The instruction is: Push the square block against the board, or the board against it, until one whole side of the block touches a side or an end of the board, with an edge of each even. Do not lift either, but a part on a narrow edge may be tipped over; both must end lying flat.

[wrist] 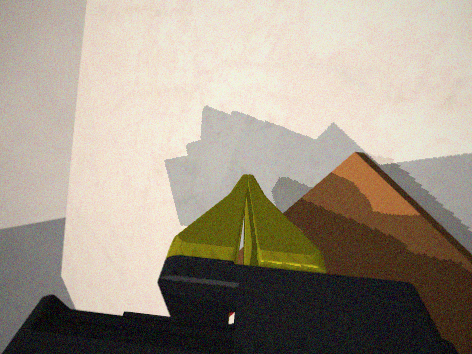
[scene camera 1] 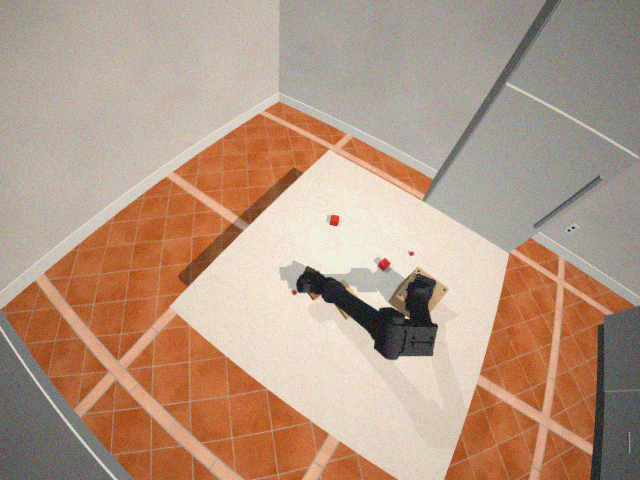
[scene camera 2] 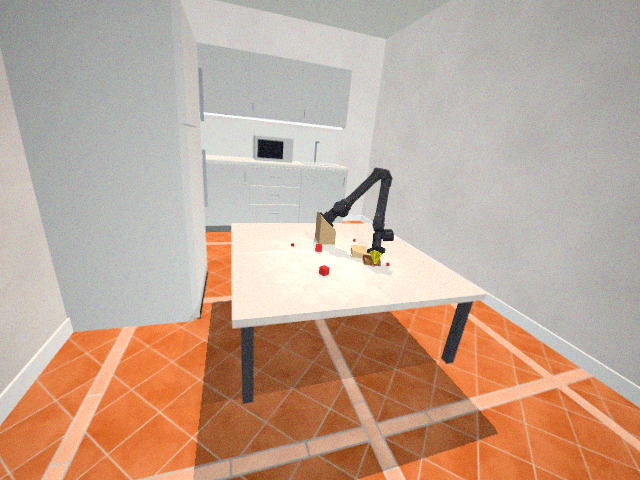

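Seen in the pictures: gripper, fingertip midpoint: (wrist: 247, 182) (scene camera 1: 304, 271) (scene camera 2: 374, 264); arm's base, link origin: (scene camera 1: 421, 289) (scene camera 2: 326, 220).
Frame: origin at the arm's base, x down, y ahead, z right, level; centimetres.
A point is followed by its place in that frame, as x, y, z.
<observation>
The square block (scene camera 1: 313, 296) @(13.0, 39.6, -19.9) (scene camera 2: 367, 259) @(12.9, 42.9, -9.7) (wrist: 360, 225) @(12.9, 42.3, -10.5) is brown and lies on the table, partly hidden by the arm and fingers. The board (scene camera 1: 345, 312) (scene camera 2: 357, 251) is light tan and lies close beside the block, towards the arm's base; the arm covers much of it in scene camera 1, and it does not show in the wrist view. Whether block and board touch is hidden. My gripper (scene camera 2: 374, 262) @(13.5, 48.8, -11.3) (wrist: 247, 182) @(13.5, 48.8, -11.3) is shut and empty, its yellow fingers pointing down low at the block. In the wrist view the fingers overlap the block's left part; contact cannot be told.
A larger red cube (scene camera 1: 334, 220) @(11.9, 48.9, 20.9) (scene camera 2: 324, 270) @(12.5, 51.4, 23.4) and another red cube (scene camera 1: 384, 264) @(11.9, 16.8, 10.5) (scene camera 2: 318, 248) @(13.6, 18.4, 12.6) stand on the table (scene camera 1: 248, 330) @(15.8, 56.5, -45.6) (scene camera 2: 273, 294) @(15.8, 62.9, 54.2). A tiny red cube (scene camera 1: 294, 292) @(14.2, 47.9, -22.0) (scene camera 2: 387, 264) @(14.9, 48.5, -21.2) lies near the block. The arm's base sits on a tan slanted mount (scene camera 1: 438, 293) @(-2.0, -6.8, 0.9) (scene camera 2: 325, 233) @(7.6, 6.6, 2.7).
</observation>
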